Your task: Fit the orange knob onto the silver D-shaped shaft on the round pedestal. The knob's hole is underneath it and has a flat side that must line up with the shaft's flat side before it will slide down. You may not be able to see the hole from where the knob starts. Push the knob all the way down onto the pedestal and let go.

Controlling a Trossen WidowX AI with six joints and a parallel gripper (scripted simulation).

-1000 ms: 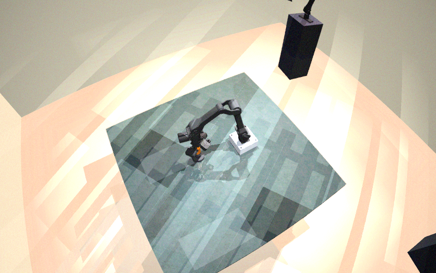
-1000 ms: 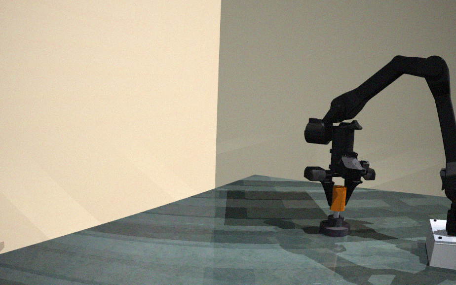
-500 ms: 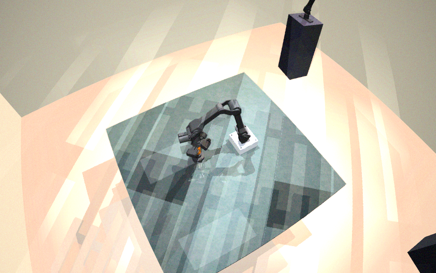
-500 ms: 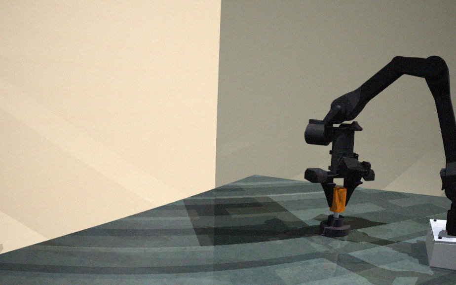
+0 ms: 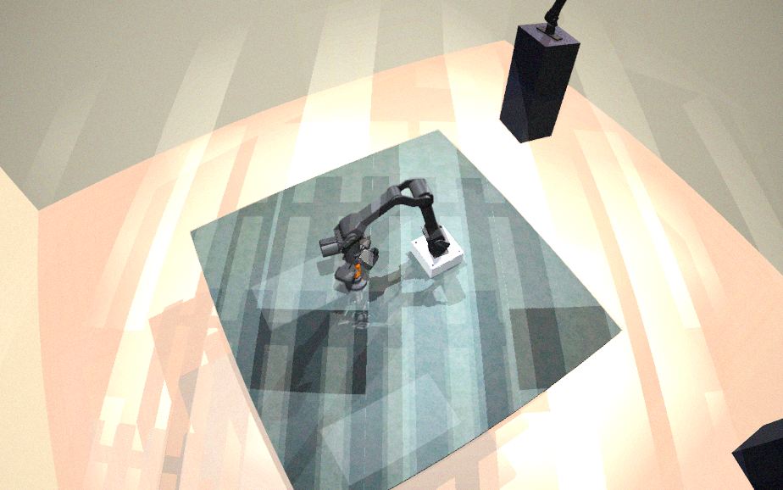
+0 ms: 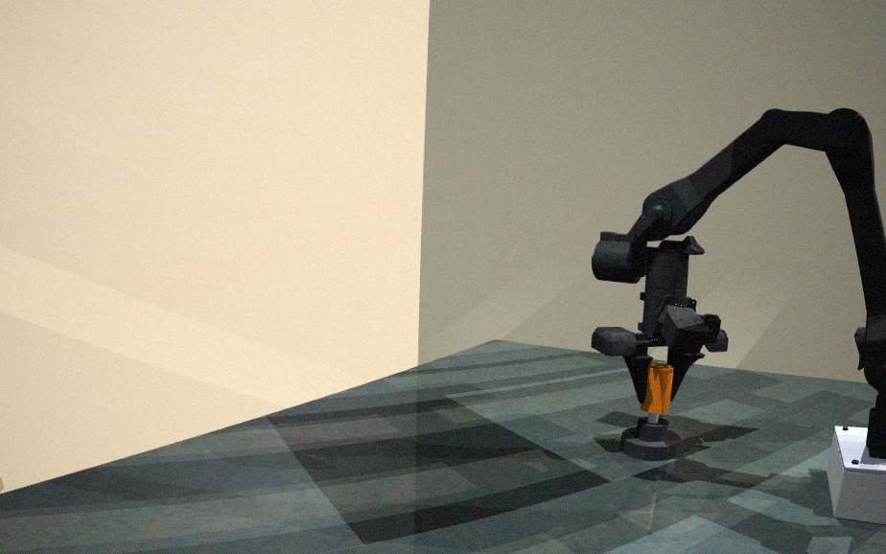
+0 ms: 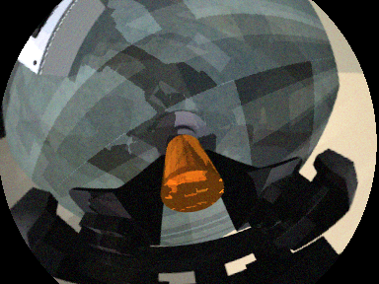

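The orange knob is 3 cm above my gripper tip. From my gripper tip the other things lie so: dark round pedestal (4 cm below).
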